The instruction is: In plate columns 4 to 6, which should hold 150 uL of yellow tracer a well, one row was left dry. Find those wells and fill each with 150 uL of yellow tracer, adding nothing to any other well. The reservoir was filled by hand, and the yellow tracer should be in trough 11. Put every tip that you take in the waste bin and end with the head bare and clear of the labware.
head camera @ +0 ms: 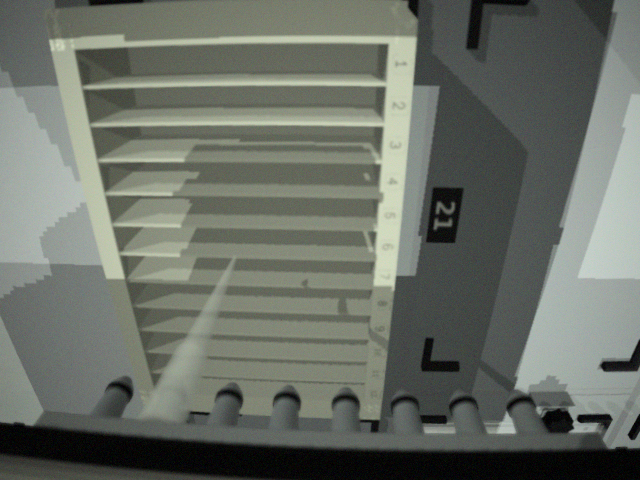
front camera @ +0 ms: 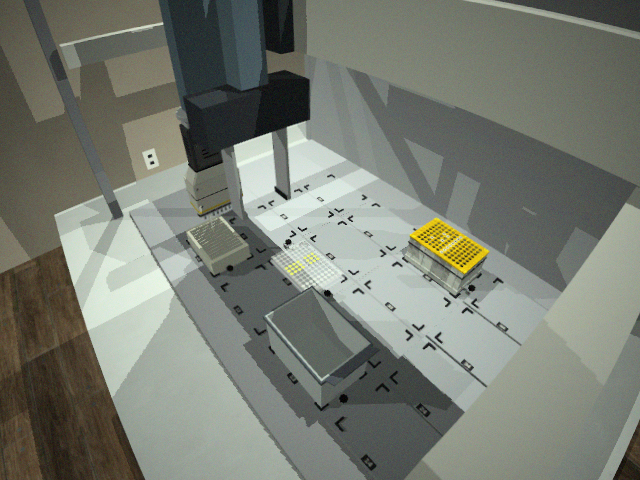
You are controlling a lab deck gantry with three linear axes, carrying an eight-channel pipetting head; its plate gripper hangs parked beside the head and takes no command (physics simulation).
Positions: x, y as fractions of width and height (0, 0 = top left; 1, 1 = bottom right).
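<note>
There is a deck label 21 (head camera: 0.70, 0.43) that I can see.
</note>
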